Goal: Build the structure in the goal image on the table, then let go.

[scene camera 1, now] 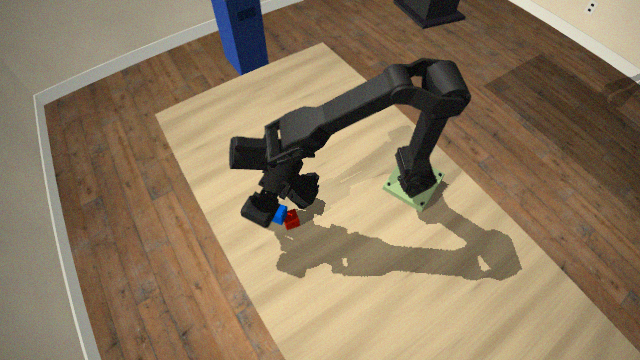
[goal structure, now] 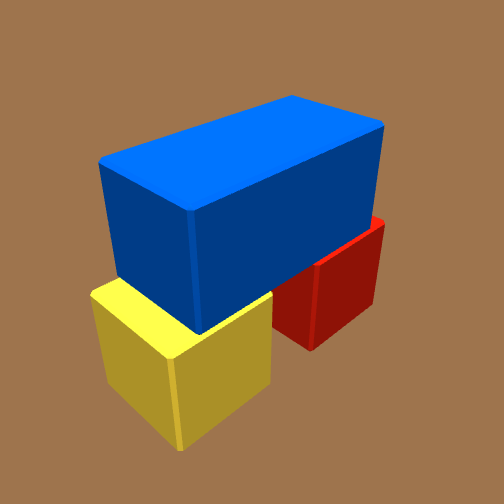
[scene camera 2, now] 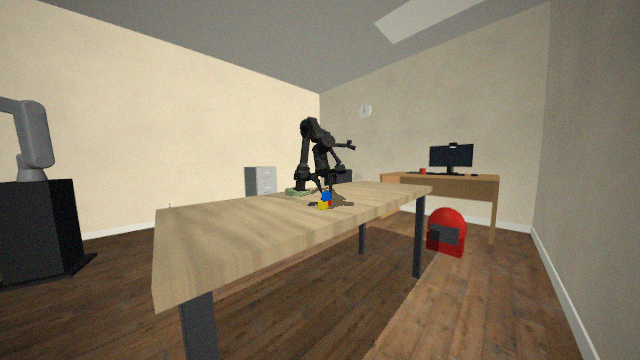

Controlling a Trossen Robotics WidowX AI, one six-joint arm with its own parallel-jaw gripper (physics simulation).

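Frame: origin at the arm's base, x left, y down, z back, level; metres.
Where they show: gripper, between the fingertips: (scene camera 2: 326, 193); arm's base, origin of its link: (scene camera 1: 414, 182) (scene camera 2: 299, 189).
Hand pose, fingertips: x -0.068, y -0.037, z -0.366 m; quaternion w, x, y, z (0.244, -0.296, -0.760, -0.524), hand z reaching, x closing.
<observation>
Things, the pixels of their top centre, and the offset from my fingertips. Level surfaces: height alone.
- blue cube, centre of its top: (scene camera 1: 270, 206) (scene camera 2: 326, 190) dx +0.010, dy -0.009, dz +0.008 m
- red cube, centre of its top: (scene camera 1: 290, 216) (scene camera 2: 325, 198) dx +0.030, dy +0.031, dz +0.045 m
- table, height of its surface: dy +0.064 m
- yellow cube, centre of its top: (scene camera 2: 323, 200) dx -0.010, dy +0.031, dz +0.009 m
My gripper (scene camera 1: 281, 211) (scene camera 2: 326, 193) points down and is shut on a blue cube. The blue cube (scene camera 1: 280, 214) (scene camera 2: 326, 195) is above the red and yellow cubes, near the seam between them in scene camera 2. Whether it touches them I cannot tell. A red cube (scene camera 1: 292, 219) (scene camera 2: 329, 203) sits on the table (scene camera 1: 400, 320) (scene camera 2: 225, 235); in scene camera 2 it is mostly behind the others. A yellow cube (scene camera 2: 323, 205) sits on the table beside the red one; in scene camera 1 it is hidden behind the gripper.
The arm's green base plate (scene camera 1: 421, 204) (scene camera 2: 297, 192) is fixed near the table's far long edge. The cubes are nearer the opposite long edge. The arm's shadow falls across the table. A blue cabinet (scene camera 1: 242, 37) stands off the table's end. A desk (scene camera 2: 450, 187) stands behind.
</observation>
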